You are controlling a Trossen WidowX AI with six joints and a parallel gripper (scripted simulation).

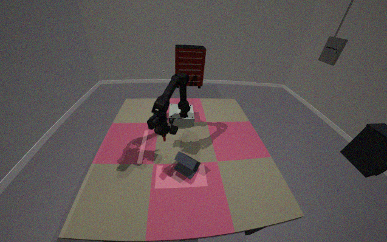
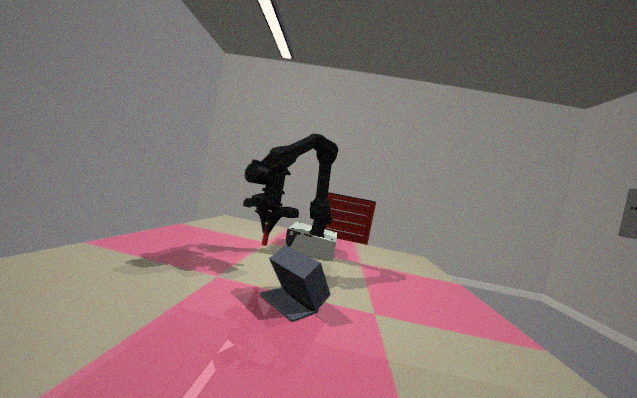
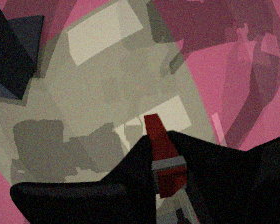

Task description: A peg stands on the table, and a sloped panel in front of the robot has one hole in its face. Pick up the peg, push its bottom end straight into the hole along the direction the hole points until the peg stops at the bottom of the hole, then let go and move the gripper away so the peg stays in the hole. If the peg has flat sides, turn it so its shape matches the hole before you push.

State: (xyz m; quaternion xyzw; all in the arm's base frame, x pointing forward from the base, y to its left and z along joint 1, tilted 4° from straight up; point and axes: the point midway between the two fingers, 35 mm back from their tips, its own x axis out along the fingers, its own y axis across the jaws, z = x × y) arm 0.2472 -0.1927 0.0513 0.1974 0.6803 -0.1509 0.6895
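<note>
Now: gripper tip 190 mm short of the dark grey sloped panel, 120 mm to the right of it and 50 mm above it. Also, from my gripper tip: red peg: 20 mm above.
</note>
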